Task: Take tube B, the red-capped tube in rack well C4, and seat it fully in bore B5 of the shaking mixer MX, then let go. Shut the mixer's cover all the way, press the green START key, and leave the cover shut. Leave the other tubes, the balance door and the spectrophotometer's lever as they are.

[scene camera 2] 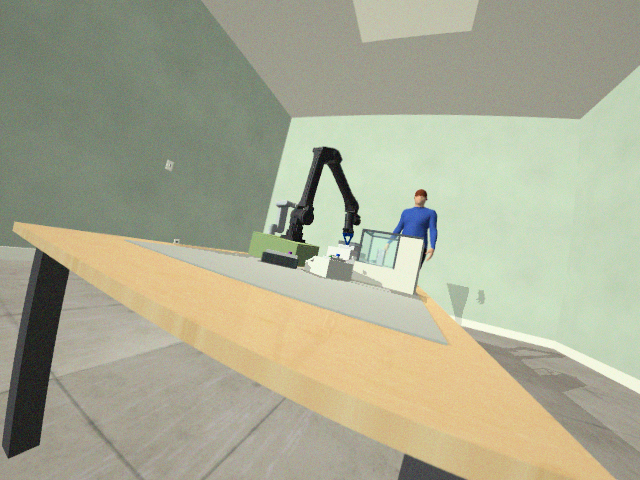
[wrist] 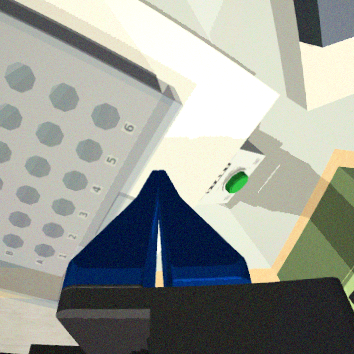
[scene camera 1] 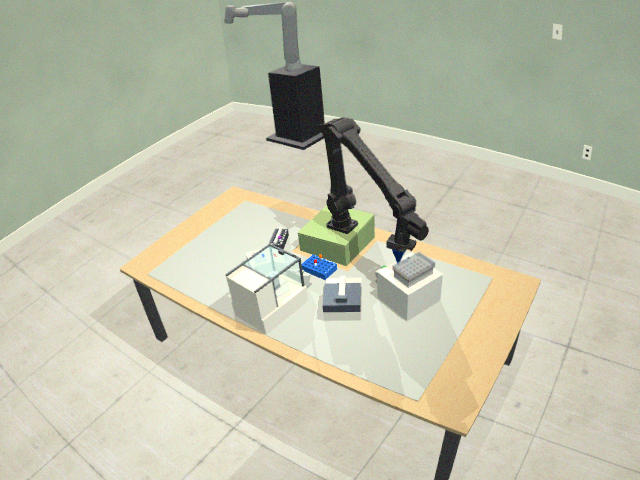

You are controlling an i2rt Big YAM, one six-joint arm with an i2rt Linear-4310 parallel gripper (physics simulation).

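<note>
My gripper is shut and empty, pointing down beside the mixer, between its grey block and its key panel in the wrist view. The mixer MX is a white box carrying a grey block with rows of bores. A pale see-through cover seems to lie over the block; whether it is fully shut I cannot tell. No red cap shows in bore B5. The green START key is right of the fingertips in the wrist view. A red-capped tube stands in the blue rack; its well is too small to read.
The balance with glass panels stands left of the rack. The dark spectrophotometer with its white lever stands between balance and mixer. A dark holder stands behind the balance. The arm stands on a green block.
</note>
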